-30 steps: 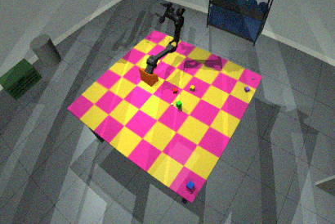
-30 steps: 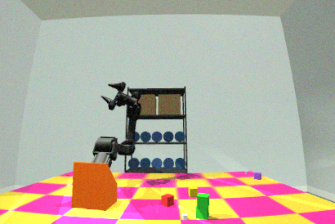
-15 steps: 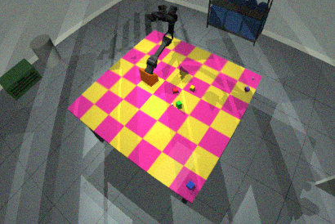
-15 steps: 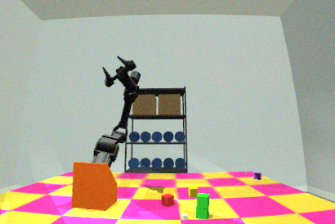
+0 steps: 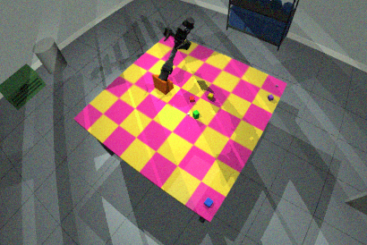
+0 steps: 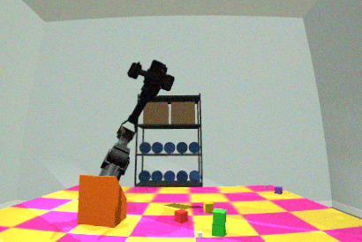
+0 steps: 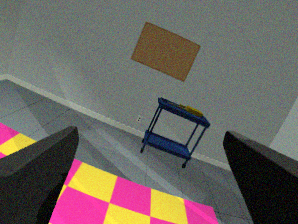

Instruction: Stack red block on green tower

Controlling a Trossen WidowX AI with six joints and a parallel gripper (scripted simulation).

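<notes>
The red block is 530 mm below my gripper tip, 110 mm ahead of it and 70 mm to the left of it. Also, from my gripper tip: yellow block: 530 mm below, 200 mm ahead, 180 mm to the left; then blue block: 690 mm ahead, 520 mm below, 470 mm to the right; then purple block: 590 mm ahead, 530 mm below, 480 mm to the left.
</notes>
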